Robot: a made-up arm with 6 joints. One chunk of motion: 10 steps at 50 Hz.
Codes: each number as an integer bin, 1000 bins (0 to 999) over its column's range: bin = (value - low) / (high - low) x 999, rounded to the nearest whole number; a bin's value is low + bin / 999 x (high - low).
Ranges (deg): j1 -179.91..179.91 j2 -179.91..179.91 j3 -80..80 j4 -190.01..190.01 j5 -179.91..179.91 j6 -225.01..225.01
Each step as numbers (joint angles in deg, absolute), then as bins.
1 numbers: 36.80 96.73 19.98 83.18 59.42 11.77
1 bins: 602 768 624 718 664 526
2 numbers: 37.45 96.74 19.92 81.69 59.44 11.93
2 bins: 603 768 624 714 665 526
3 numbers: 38.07 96.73 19.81 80.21 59.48 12.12
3 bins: 605 768 623 710 665 526
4 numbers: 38.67 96.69 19.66 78.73 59.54 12.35
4 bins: 607 768 622 706 665 527
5 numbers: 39.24 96.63 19.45 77.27 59.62 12.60
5 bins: 608 768 621 703 665 527
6 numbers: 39.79 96.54 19.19 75.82 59.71 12.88
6 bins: 610 768 619 699 665 528
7 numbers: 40.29 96.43 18.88 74.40 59.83 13.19
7 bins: 611 767 617 695 666 529
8 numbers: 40.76 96.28 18.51 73.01 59.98 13.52
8 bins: 613 767 615 691 666 530
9 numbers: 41.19 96.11 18.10 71.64 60.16 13.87
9 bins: 614 766 613 688 667 530
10 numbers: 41.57 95.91 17.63 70.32 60.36 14.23
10 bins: 615 766 610 684 667 531
